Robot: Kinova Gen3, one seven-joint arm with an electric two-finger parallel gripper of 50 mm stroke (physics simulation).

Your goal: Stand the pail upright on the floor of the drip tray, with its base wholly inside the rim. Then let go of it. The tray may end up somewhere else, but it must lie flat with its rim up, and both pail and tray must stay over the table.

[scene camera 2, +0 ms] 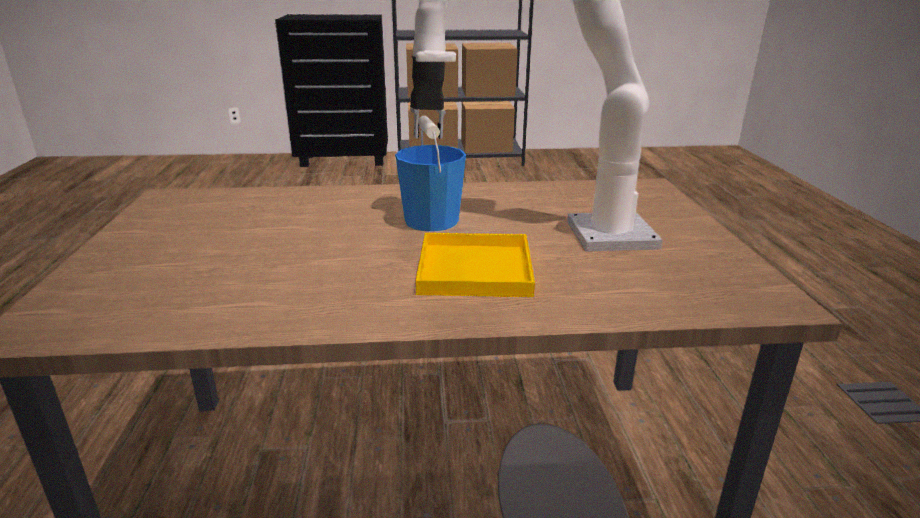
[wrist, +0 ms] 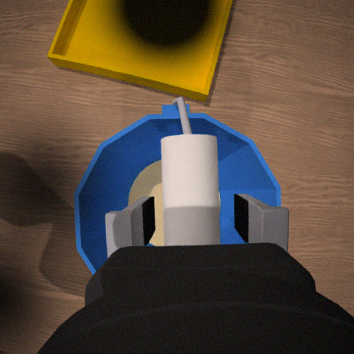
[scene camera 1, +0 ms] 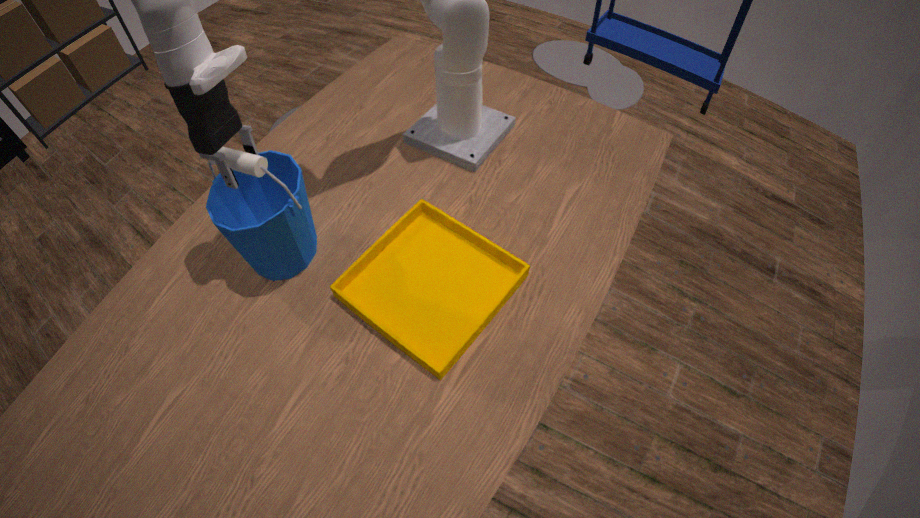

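Pixels of known places: gripper, fingertip midpoint: (scene camera 2: 427, 137) (scene camera 1: 244, 173); arm's base, link origin: (scene camera 2: 610, 226) (scene camera 1: 459, 126).
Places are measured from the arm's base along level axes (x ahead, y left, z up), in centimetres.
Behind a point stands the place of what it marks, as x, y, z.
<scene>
A blue pail (scene camera 1: 276, 238) @[46.0, -6.5, 10.2] (scene camera 2: 431, 193) @[43.0, -5.8, 7.9] (wrist: 255, 160) stands upright on the table, beside the yellow drip tray and apart from it. Its wire handle is raised, with a white grip (scene camera 1: 243, 160) @[43.2, -10.8, 23.3] (scene camera 2: 428, 127) @[43.2, -8.7, 23.0] (wrist: 190, 175) above the pail's opening. My gripper (scene camera 1: 239, 157) @[43.2, -12.6, 19.6] (scene camera 2: 430, 128) @[43.2, -12.6, 19.6] (wrist: 194, 212) is open, with one finger on each side of the white grip and a gap on both sides in the wrist view. The yellow drip tray (scene camera 1: 431, 289) @[35.7, 15.3, -2.0] (scene camera 2: 475, 286) @[36.7, 26.3, -0.2] (wrist: 127, 80) lies flat with its rim up and is empty. Part of the tray is cut off in the wrist view.
The wooden table (scene camera 1: 212, 386) @[71.0, -7.3, -2.4] (scene camera 2: 257, 289) @[80.2, 19.0, -2.4] (wrist: 300, 65) bears the arm's grey base plate (scene camera 1: 495, 125) @[-4.4, 6.5, 0.0] (scene camera 2: 621, 241) @[0.4, 8.7, -0.1], right of the pail. In the second scene view, a black drawer cabinet (scene camera 2: 334, 74) and a shelf rack (scene camera 2: 463, 34) stand behind the table.
</scene>
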